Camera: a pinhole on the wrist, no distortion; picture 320 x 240 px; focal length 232.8 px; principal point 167.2 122.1 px. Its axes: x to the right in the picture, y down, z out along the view. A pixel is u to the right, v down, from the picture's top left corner.
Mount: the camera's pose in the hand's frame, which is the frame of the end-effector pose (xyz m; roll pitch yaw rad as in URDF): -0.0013 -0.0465 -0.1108 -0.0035 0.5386 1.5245
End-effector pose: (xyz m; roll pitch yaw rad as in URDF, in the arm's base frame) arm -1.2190 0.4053 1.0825 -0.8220 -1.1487 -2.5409
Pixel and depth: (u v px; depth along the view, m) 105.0 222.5 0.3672
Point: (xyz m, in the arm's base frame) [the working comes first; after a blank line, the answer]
In the camera's frame: -0.0981 0.1584 0.3672

-0.9415 0.3163 0.9917
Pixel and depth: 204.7 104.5 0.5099
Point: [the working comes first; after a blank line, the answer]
In the camera's frame: 0.0821 -0.0385 0.5099

-1.0195 0.0550 1.1232
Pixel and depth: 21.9 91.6 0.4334
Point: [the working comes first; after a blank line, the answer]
In the camera's frame: -0.2705 -0.0568 0.4334

-0.8566 0.3468 1.2605
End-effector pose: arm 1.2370 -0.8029 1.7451 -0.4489 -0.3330 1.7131
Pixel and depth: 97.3 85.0 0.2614
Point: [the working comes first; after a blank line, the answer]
In the camera's frame: -0.0785 -0.0417 0.2614

1.1549 -0.8173 1.8826
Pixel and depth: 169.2 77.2 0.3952
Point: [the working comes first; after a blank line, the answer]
In the camera's frame: 0.0034 -0.0762 0.3952

0.9960 -0.8034 1.9016
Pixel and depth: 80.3 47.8 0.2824
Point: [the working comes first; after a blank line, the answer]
In the camera's frame: -0.1054 -0.0901 0.2824

1.1493 -0.7841 1.9314
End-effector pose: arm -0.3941 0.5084 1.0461 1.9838 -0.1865 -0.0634
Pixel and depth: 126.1 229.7 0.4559
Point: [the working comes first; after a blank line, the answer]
In the camera's frame: -0.0805 0.2107 0.4559

-0.6155 0.1764 0.9960
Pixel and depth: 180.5 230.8 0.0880
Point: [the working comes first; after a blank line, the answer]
In the camera's frame: 0.0050 0.0411 0.0880

-0.4352 0.5439 1.0579
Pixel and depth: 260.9 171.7 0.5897
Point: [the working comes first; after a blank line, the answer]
In the camera's frame: 0.2373 0.1256 0.5897

-0.5837 0.0827 1.3372
